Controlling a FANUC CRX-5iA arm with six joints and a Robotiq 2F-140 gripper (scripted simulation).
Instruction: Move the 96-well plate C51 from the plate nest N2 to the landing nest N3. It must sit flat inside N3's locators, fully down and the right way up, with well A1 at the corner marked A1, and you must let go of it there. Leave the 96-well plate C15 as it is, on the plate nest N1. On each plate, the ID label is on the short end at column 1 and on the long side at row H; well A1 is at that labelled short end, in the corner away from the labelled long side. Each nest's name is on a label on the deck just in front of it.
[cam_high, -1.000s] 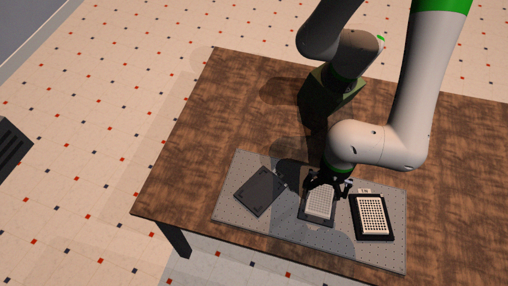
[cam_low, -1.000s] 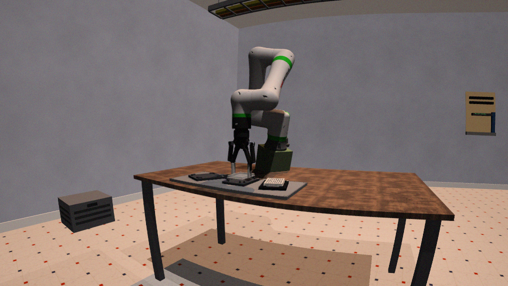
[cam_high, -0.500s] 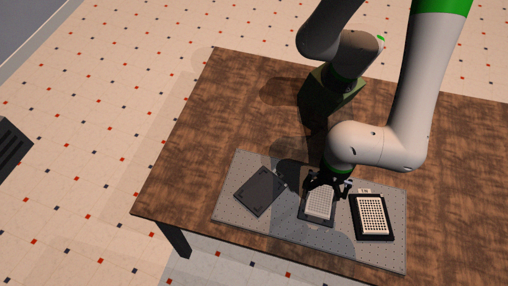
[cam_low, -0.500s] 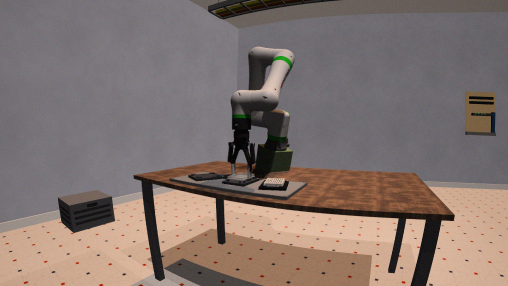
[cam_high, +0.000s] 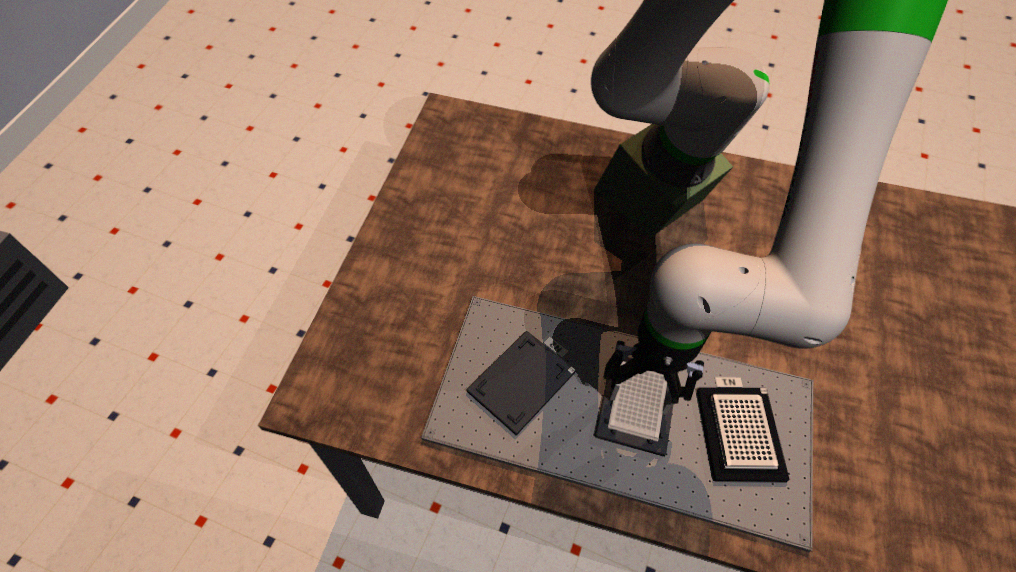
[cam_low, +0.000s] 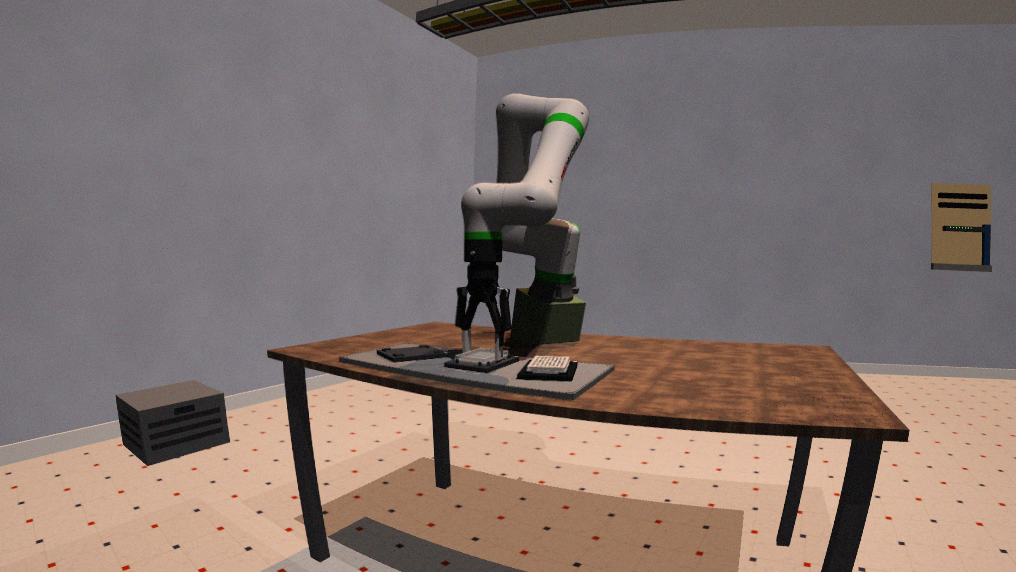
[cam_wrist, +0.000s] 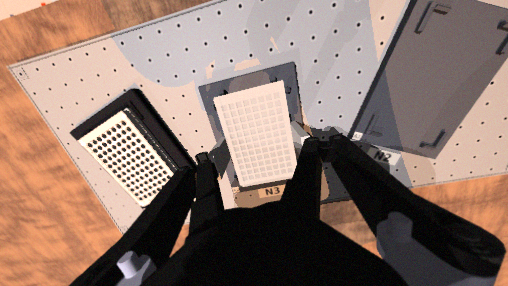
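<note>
Right now the white 96-well plate C51 is 2 cm below my hand. Also, from my hand: N1 label (10 cm behind, 15 cm to the left, 4 cm below); N3 label (10 cm behind, 1 cm to the right, 4 cm below); landing nest N3 (4 cm below).
</note>
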